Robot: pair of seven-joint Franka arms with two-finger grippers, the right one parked.
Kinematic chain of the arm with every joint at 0, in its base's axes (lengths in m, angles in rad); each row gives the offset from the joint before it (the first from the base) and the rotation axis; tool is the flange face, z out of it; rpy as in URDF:
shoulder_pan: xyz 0 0 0.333 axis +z
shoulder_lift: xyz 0 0 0 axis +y
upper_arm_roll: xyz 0 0 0.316 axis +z
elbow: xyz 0.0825 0 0 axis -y
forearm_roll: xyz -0.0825 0 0.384 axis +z
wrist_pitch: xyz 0 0 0 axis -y
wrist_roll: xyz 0.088 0 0 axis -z
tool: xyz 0 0 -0.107 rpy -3.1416 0 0
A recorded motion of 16 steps. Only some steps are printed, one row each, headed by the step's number.
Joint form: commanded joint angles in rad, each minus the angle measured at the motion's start. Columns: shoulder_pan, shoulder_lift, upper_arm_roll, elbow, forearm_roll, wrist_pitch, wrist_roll.
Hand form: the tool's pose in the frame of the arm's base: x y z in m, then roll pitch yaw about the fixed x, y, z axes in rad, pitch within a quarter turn. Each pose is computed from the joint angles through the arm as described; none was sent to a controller.
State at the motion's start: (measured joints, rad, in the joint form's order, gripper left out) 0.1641 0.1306 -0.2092 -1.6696 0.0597 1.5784 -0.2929
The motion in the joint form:
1: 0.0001 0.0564 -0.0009 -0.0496 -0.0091 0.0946 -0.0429
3: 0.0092 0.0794 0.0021 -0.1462 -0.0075 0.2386 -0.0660
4: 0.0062 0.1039 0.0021 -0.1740 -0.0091 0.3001 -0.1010
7: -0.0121 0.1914 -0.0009 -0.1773 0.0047 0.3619 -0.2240
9: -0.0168 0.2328 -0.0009 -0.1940 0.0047 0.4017 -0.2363
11: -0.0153 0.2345 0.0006 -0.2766 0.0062 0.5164 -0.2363
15: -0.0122 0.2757 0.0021 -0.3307 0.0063 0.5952 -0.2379
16: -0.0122 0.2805 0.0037 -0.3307 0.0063 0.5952 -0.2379
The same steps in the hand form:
1: 0.5899 -0.0152 0.4574 -3.0562 0.2129 0.2872
3: 0.5913 -0.0098 0.4097 -3.0651 0.1894 0.3145
4: 0.5941 -0.0122 0.3871 -3.0695 0.1804 0.3444
7: 0.6031 -0.0240 0.3383 -3.0423 0.1977 0.4419
9: 0.6028 -0.0275 0.3091 -3.0399 0.2164 0.4492
11: 0.5917 -0.0281 0.2814 -3.0578 0.1912 0.4441
15: 0.5805 -0.0275 0.2414 -3.0597 0.2101 0.4480
16: 0.5800 -0.0266 0.2386 -3.0577 0.2145 0.4499

